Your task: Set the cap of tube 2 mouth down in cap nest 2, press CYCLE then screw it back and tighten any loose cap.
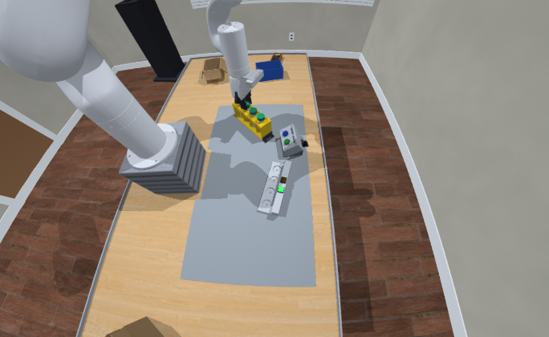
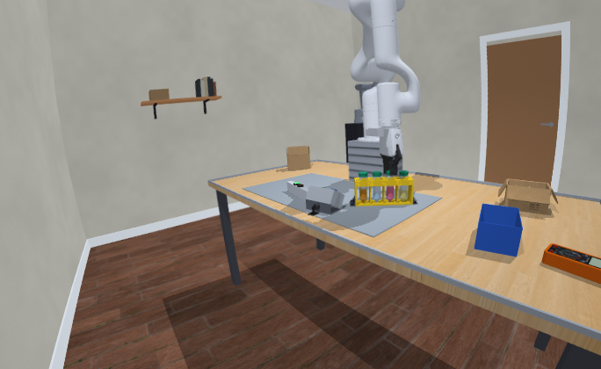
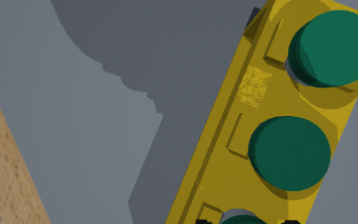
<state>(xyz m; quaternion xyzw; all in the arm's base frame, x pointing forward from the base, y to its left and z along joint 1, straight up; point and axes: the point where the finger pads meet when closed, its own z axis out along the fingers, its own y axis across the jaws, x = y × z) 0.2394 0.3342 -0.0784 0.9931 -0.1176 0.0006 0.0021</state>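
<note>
The green cap is 10 mm below my hand. The rest, counted from my hand: green key (210 mm ahead, 140 mm to the right, 60 mm below); key housing (220 mm ahead, 110 mm to the right, 80 mm below); blue key (200 mm ahead, 90 mm to the right, 60 mm below).
</note>
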